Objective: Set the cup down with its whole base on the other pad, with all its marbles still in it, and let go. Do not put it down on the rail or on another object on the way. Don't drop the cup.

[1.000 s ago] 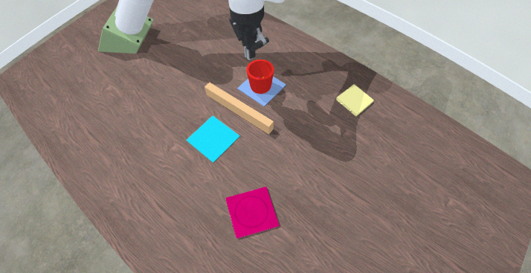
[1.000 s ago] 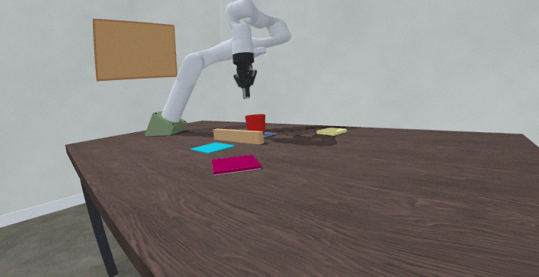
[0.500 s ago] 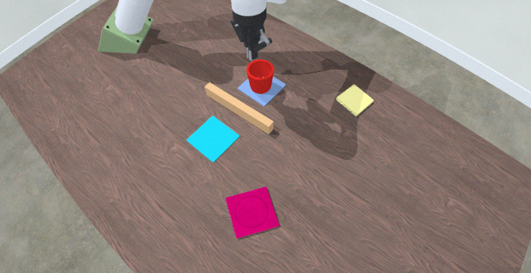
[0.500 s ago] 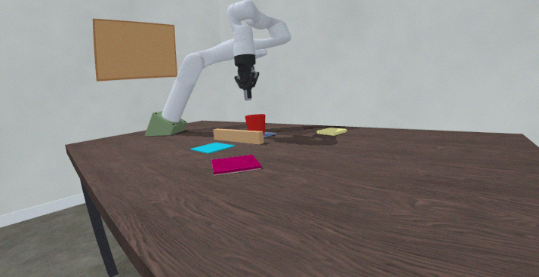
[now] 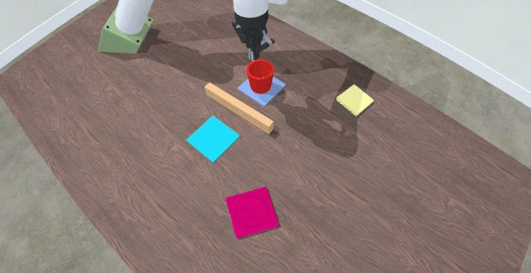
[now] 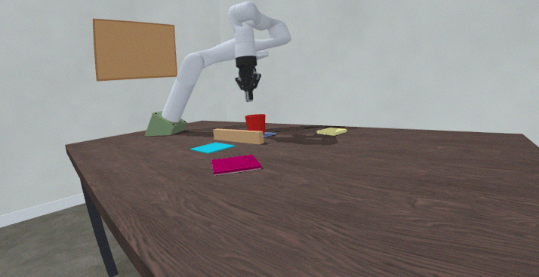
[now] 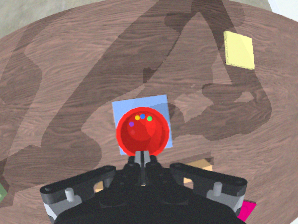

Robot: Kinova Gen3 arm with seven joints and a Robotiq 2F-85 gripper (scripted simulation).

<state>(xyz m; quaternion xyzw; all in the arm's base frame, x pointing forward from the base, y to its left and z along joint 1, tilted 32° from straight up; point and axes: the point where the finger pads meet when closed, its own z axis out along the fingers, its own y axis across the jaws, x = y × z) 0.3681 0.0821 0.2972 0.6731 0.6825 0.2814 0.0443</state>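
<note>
Now: the red cup 20 mm to the left of my hand and 120 mm below it. Round my hand: tan rail: 30 mm ahead, 80 mm to the right, 140 mm below; then cyan pad: 60 mm ahead, 180 mm to the right, 150 mm below.
</note>
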